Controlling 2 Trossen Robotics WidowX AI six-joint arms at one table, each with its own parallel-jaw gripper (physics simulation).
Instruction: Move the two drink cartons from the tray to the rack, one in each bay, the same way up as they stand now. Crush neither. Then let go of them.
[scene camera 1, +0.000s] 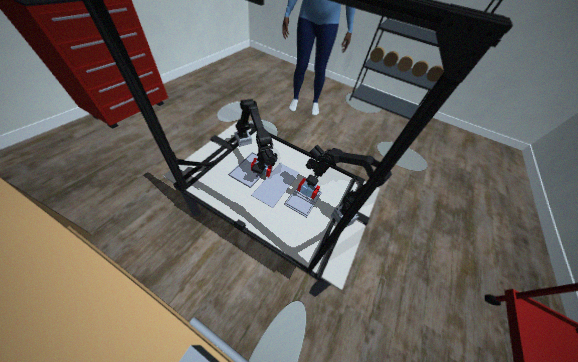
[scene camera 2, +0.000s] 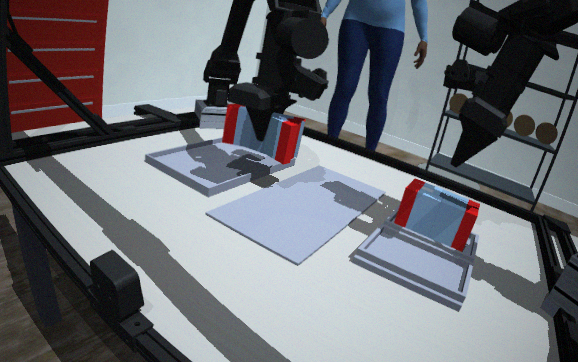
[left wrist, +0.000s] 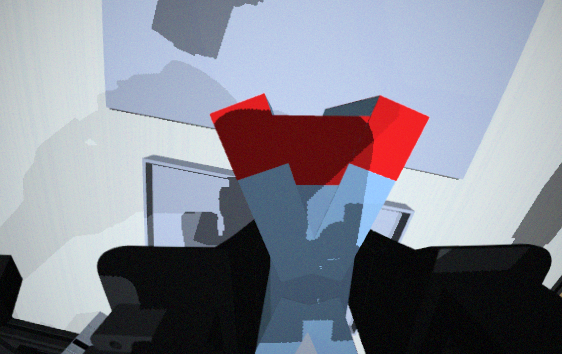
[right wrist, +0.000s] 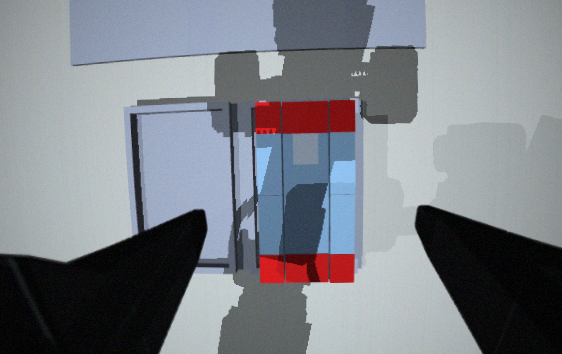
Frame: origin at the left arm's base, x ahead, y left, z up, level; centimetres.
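Seen in the pictures: left gripper, fingertip midpoint: (scene camera 2: 264, 138) (left wrist: 298, 216); right gripper, fingertip midpoint: (scene camera 2: 456, 159) (right wrist: 310, 218); left arm's base, origin of the base link: (scene camera 1: 242, 135) (scene camera 2: 216, 104).
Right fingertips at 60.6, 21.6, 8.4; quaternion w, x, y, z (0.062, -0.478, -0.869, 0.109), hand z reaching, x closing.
Pixels of each thing's top centre, then the offset from my right fingertips to it, as dx, dy, dz.
- blue carton with red end bands, middle of its top: (left wrist: 307, 301) (scene camera 2: 266, 109) (scene camera 1: 262, 163) -23.1, -22.3, -0.7
- red carton, middle of its top: (right wrist: 306, 195) (scene camera 2: 444, 195) (scene camera 1: 309, 185) -0.1, +0.1, -6.2
- two-bay rack, middle of its top: (right wrist: 239, 190) (scene camera 2: 428, 241) (scene camera 1: 304, 197) +3.3, -4.4, -12.0
My left gripper (scene camera 1: 262, 167) (scene camera 2: 260, 137) (left wrist: 298, 216) is shut on a blue carton with red end bands (scene camera 2: 286, 141) (left wrist: 310, 150), whose sides pinch inward between the fingers. It holds the carton above the back right part of the tray (scene camera 2: 175, 174) (left wrist: 148, 200). Another blue and red carton (scene camera 1: 308, 189) (scene camera 2: 435, 215) (right wrist: 307, 150) stands in the rear bay of the two-bay rack (scene camera 2: 410, 282) (right wrist: 129, 165); the front bay is empty. My right gripper (scene camera 2: 455, 165) (right wrist: 310, 218) is open above that carton, its fingers wide apart and not touching it.
A flat grey-blue plate (scene camera 1: 272, 192) (scene camera 2: 285, 220) (left wrist: 350, 50) (right wrist: 175, 30) lies between tray and rack. A black frame surrounds the table, with a dark block (scene camera 2: 117, 282) at its front edge. A person (scene camera 1: 312, 50) (scene camera 2: 372, 70) stands behind the table.
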